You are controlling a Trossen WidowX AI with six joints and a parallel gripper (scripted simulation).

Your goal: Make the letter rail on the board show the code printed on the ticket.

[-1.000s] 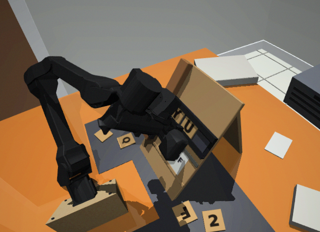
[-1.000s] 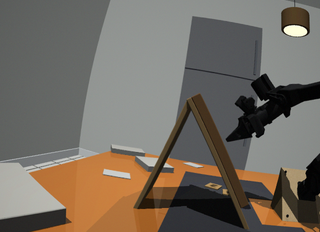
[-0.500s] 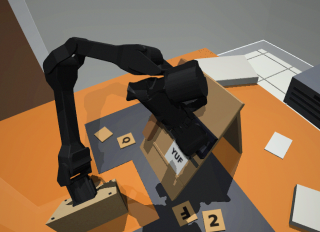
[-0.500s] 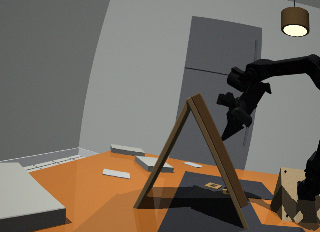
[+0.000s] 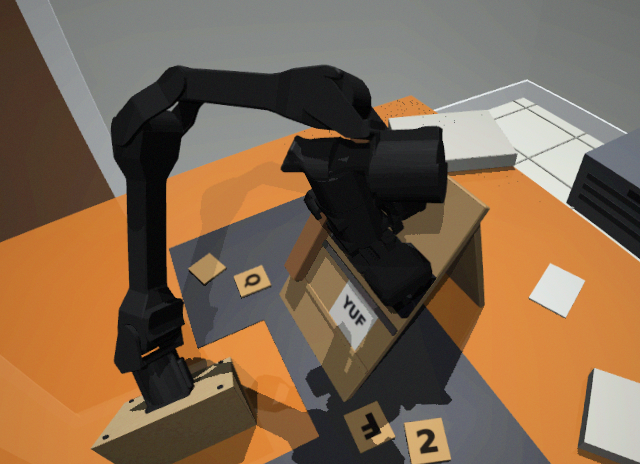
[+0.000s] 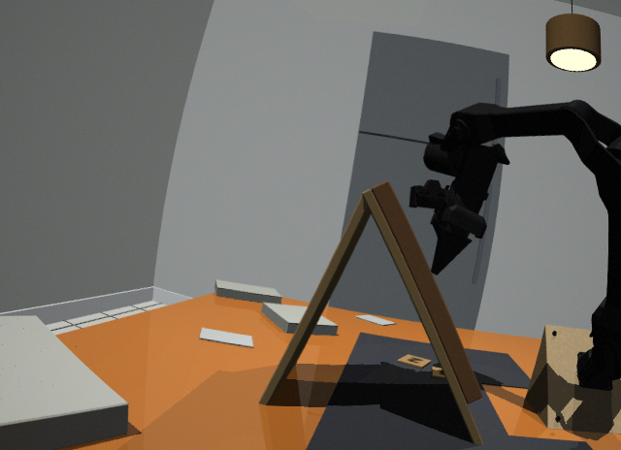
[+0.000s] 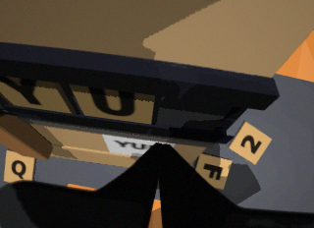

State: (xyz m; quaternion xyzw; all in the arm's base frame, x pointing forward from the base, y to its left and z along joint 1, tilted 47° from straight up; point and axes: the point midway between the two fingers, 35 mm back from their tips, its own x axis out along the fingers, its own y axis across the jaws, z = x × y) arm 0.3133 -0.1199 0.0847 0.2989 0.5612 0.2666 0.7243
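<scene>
Now: gripper tip 19 cm above the f tile, 11 cm to the left of it and 8 cm past it. Also, from my gripper tip: letter tile: 30 cm to the left, 21 cm behind, 19 cm below; grey mat: 20 cm below, 11 cm behind, 2 cm to the left; white ticket: 10 cm below, 3 cm behind, 2 cm to the left.
</scene>
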